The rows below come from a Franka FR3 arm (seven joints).
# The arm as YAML. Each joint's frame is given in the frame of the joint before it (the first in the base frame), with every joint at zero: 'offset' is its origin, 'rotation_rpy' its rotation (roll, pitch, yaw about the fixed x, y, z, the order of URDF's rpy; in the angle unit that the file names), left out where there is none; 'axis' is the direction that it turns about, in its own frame. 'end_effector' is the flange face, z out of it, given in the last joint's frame.
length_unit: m
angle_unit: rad
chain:
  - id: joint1
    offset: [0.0, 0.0, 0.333]
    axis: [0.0, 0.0, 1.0]
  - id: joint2
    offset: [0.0, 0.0, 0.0]
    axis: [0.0, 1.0, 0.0]
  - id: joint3
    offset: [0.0, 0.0, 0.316]
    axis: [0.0, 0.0, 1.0]
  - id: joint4
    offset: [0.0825, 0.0, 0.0]
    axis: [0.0, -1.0, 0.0]
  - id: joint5
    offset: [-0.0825, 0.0, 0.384]
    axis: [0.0, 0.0, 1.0]
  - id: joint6
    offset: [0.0, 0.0, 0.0]
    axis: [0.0, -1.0, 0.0]
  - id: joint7
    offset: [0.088, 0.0, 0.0]
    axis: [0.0, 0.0, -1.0]
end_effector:
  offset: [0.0, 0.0, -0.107]
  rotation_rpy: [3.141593, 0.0, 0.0]
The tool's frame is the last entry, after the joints.
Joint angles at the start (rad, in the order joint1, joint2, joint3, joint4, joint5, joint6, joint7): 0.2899 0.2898 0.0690 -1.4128 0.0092 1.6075 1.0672
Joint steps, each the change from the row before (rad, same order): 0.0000 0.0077 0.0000 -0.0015 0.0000 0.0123 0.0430; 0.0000 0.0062 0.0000 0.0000 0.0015 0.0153 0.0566; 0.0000 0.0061 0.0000 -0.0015 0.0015 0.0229 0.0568; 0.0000 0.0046 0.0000 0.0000 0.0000 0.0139 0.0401; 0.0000 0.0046 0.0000 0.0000 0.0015 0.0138 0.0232; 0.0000 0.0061 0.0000 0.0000 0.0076 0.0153 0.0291; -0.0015 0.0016 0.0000 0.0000 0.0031 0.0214 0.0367; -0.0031 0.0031 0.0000 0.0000 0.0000 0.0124 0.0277; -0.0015 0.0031 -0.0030 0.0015 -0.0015 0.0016 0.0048; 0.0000 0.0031 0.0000 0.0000 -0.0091 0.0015 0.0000; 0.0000 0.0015 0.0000 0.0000 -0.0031 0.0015 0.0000; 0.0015 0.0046 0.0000 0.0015 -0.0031 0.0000 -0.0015; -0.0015 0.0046 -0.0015 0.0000 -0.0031 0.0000 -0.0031
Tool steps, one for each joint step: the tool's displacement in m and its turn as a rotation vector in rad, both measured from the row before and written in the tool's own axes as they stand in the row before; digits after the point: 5 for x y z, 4 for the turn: 0.00176 -0.00268 0.00438 0.0030 0.0010 0.0432; 0.00144 -0.00282 0.00249 0.0091 0.0021 0.0568; 0.00155 -0.00349 0.00250 0.0149 0.0039 0.0571; 0.00100 -0.00232 0.00168 0.0089 0.0027 0.0402; 0.00076 -0.00236 0.00171 0.0093 0.0010 0.0235; 0.00033 -0.00295 0.00256 0.0110 -0.0052 0.0302; 0.00139 -0.00232 -0.00091 0.0201 0.0015 0.0387; 0.00253 -0.00140 0.00083 0.0093 0.0017 0.0309; 0.00305 -0.00031 0.00109 -0.0003 0.0022 0.0090; 0.00107 -0.00054 0.00190 -0.0032 0.0083 -0.0014; 0.00041 -0.00037 0.00085 -0.0005 0.0029 -0.0005; -0.00038 -0.00106 0.00234 -0.0036 0.0022 -0.0034; 0.00238 -0.00039 0.00299 -0.0051 0.0023 -0.0006
